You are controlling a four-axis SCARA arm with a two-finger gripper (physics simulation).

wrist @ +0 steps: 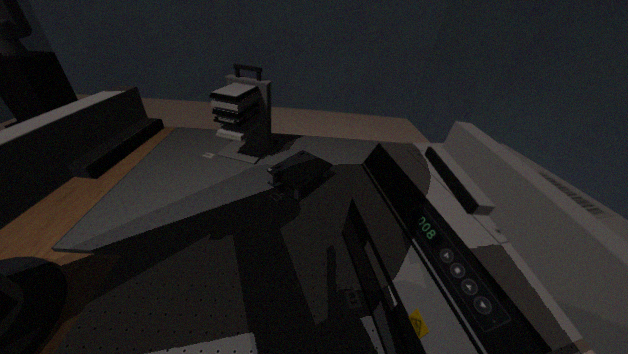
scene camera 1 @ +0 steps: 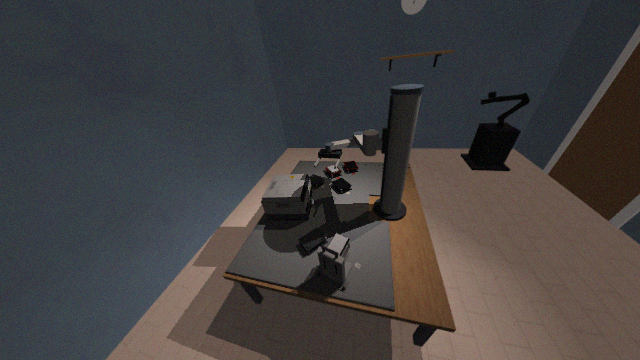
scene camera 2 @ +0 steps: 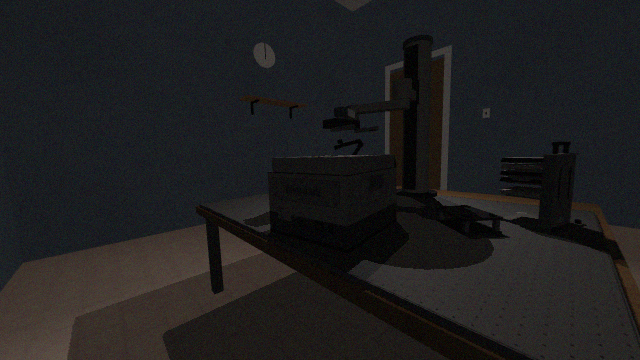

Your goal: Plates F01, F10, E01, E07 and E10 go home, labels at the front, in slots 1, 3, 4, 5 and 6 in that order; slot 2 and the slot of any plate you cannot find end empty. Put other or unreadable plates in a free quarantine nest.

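Where they show: gripper, fingertip midpoint: (wrist: 298, 121) (scene camera 1: 324, 166) (scene camera 2: 366, 127); arm's base, link origin: (scene camera 1: 389, 209) (scene camera 2: 414, 194).
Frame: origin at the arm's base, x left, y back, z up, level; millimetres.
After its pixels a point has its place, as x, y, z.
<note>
My gripper (scene camera 1: 327, 163) {0, -501, 381} (scene camera 2: 352, 131) is open and empty, above the far part of the table; its two fingers show at the sides of the wrist view. A grey upright rack (scene camera 1: 332, 266) {643, -333, 167} (scene camera 2: 557, 190) {626, -393, 137} (wrist: 264, 112) {592, -395, 152} with a top handle holds several stacked plates (scene camera 2: 521, 169) {540, -361, 200} (wrist: 233, 105) {482, -329, 209}, the top one pale. Their labels cannot be read. One red-edged nest (scene camera 1: 333, 172) {-402, -533, 67} below the gripper bears a pale top; another red-edged nest (scene camera 1: 350, 166) {-539, -373, 63} looks dark. A black nest (scene camera 1: 341, 185) {-194, -418, 63} lies nearer. Whether the dark nests hold plates cannot be told.
A white and black device (scene camera 1: 284, 196) {233, -767, 259} (scene camera 2: 332, 200) {227, -969, 147} (wrist: 427, 250) {31, -659, 225} with a green display stands at the table's side. A low dark stand (scene camera 1: 312, 243) {457, -514, 63} (scene camera 2: 465, 213) {425, -554, 63} (wrist: 300, 169) {405, -522, 63} is near the rack. The arm's column (scene camera 1: 401, 150) {74, 8, 560} (scene camera 2: 417, 115) {37, -65, 468} rises at the other side. Deep shadows cross the table.
</note>
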